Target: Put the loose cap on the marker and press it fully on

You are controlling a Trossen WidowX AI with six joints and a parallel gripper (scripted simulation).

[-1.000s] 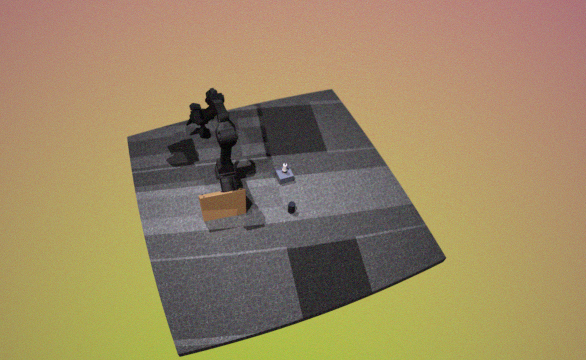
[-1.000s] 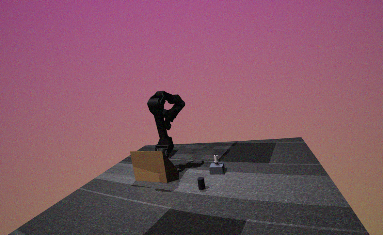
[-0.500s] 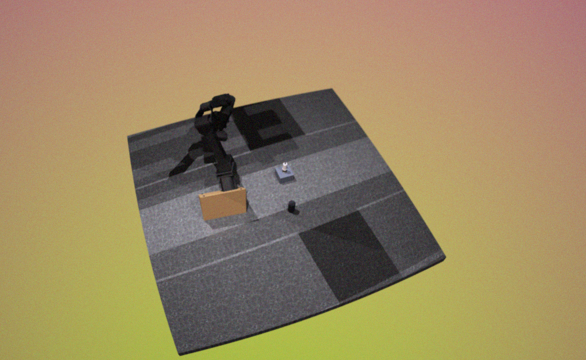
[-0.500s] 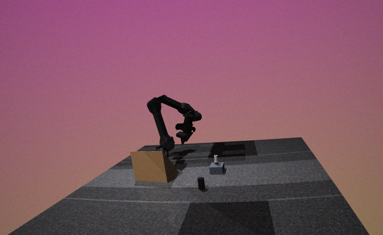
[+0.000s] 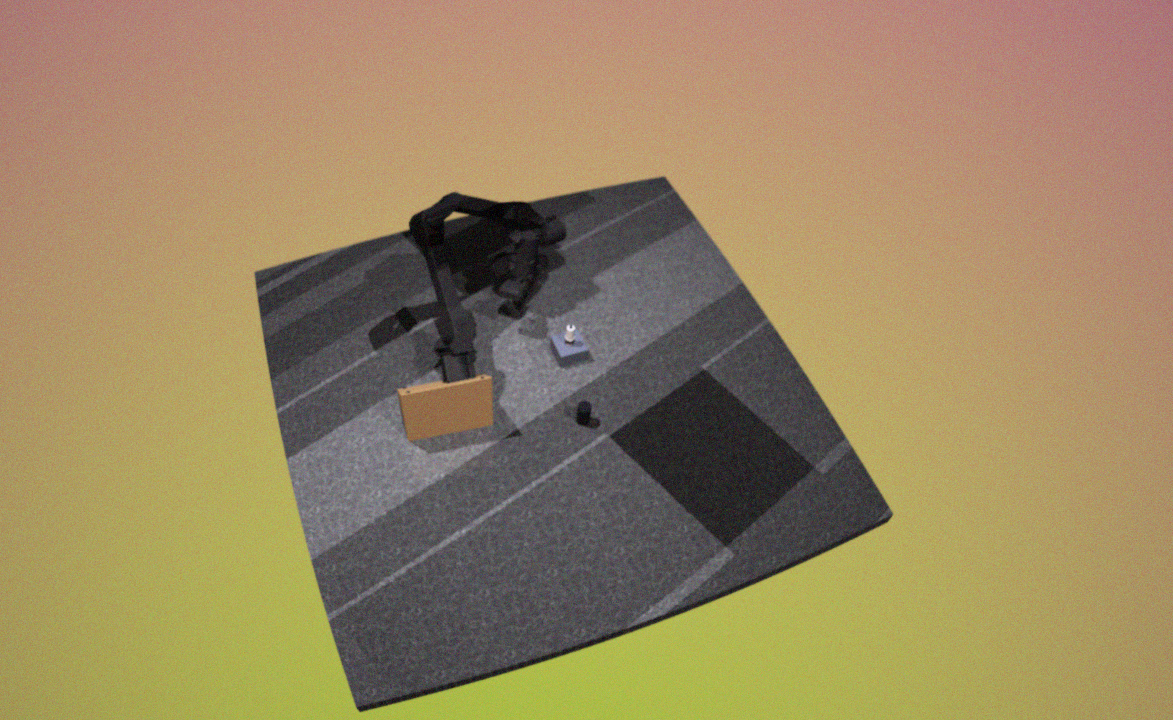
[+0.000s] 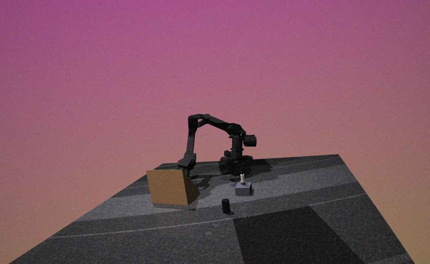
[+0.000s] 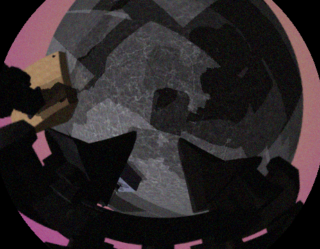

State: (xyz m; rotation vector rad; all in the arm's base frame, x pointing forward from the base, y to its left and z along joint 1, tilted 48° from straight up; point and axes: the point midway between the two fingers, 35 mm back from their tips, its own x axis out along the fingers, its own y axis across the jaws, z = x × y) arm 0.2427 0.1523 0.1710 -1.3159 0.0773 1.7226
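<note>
My gripper tip is 16 cm to the left of the grey holder block, 6 cm short of it and 2 cm above it. From my gripper tip the other things lie so: dark marker cap: 36 cm to the right, 1 cm below, 1 cm ahead.
</note>
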